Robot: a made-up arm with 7 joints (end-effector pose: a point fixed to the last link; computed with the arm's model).
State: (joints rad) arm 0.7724 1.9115 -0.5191 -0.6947 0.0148 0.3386 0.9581
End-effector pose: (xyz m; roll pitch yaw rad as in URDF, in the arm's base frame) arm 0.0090 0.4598 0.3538 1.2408 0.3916 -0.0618
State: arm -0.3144 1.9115 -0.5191 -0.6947 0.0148 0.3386 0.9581
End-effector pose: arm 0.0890 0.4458 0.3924 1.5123 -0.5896 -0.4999
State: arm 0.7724 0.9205 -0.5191 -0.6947 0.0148 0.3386 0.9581
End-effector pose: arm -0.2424 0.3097 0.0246 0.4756 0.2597 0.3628
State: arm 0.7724 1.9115 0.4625 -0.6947 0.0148 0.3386 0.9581
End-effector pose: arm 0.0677 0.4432 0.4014 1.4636 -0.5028 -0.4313
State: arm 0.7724 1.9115 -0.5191 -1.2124 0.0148 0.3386 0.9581
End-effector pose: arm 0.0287 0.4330 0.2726 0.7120 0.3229 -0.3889
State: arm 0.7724 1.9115 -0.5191 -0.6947 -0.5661 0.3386 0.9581
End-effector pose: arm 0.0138 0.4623 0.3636 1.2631 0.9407 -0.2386
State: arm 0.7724 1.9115 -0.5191 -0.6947 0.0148 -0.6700 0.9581
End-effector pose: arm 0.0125 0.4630 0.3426 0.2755 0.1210 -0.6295
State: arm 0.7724 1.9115 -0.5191 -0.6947 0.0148 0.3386 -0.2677
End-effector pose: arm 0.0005 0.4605 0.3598 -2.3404 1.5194 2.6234
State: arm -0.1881 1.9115 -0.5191 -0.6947 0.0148 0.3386 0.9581
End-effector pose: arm 0.0826 0.4488 0.3840 1.4507 -0.4834 -0.4251
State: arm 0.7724 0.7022 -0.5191 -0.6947 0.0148 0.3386 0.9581
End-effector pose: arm -0.2667 0.2293 -0.0313 0.3055 0.2746 0.4613
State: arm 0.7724 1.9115 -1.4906 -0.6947 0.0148 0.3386 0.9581
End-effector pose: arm -0.0650 0.4526 0.3727 1.5485 1.2865 0.5443
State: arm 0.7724 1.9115 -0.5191 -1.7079 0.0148 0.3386 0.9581
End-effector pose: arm 0.0386 0.3718 0.2157 0.2639 0.1267 -0.6230
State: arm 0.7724 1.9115 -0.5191 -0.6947 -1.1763 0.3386 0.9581
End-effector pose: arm 0.0237 0.4626 0.3697 0.2940 1.4674 -1.3814
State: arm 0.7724 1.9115 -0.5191 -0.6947 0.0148 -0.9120 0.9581
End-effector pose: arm 0.0132 0.4619 0.3399 0.0811 -0.0074 -0.7075
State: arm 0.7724 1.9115 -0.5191 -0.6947 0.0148 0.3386 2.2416
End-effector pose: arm 0.0177 0.4591 0.3603 1.2021 -0.8915 -0.0477
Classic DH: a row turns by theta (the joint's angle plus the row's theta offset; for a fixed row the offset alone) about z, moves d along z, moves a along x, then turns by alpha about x. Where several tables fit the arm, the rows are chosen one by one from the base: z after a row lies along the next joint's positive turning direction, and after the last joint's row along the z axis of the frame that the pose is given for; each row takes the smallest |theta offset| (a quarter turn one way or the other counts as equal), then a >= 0, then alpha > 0; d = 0 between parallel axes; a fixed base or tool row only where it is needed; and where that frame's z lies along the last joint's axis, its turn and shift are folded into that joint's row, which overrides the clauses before.
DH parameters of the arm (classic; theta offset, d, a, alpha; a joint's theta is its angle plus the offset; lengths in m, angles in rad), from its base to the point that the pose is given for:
base (fixed): 0 0.2787 0.015 -1.2217
joint 1: 1.5708 -0.0023 0.0118 1.5708
joint 2: 1.2217 -0.0125 -0.0057 -1.5708
joint 3: -1.5708 -0.3016 0.0175 -1.5708
joint 4: 0 0.0132 -0.045 1.5708
joint 5: 0 -0.158 0.0039 -1.5708
joint 6: 0 -0.0155 -0.0177 1.5708
joint 7: -0.1227 0.0144 0.004 -0.3387
tool (fixed): 0.0691 -0.0246 0 0

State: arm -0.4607 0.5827 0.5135 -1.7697 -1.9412 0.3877 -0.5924
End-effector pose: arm 0.2669 0.2523 0.1407 2.4841 0.3804 0.1605
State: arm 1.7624 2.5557 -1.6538 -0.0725 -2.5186 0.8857 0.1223
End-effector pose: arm 0.2741 0.3644 0.3272 1.2044 -0.3405 0.3287
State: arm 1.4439 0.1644 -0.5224 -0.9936 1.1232 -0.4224 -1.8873
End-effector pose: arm -0.3868 -0.1005 0.0709 -0.3723 0.2874 -0.8243
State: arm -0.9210 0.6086 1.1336 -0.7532 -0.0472 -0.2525 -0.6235
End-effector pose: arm 0.3909 0.2590 0.1165 2.3655 -1.1506 -1.6401
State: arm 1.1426 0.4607 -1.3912 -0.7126 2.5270 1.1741 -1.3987
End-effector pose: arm -0.3746 0.0266 0.0702 -2.0152 0.9314 -0.1661
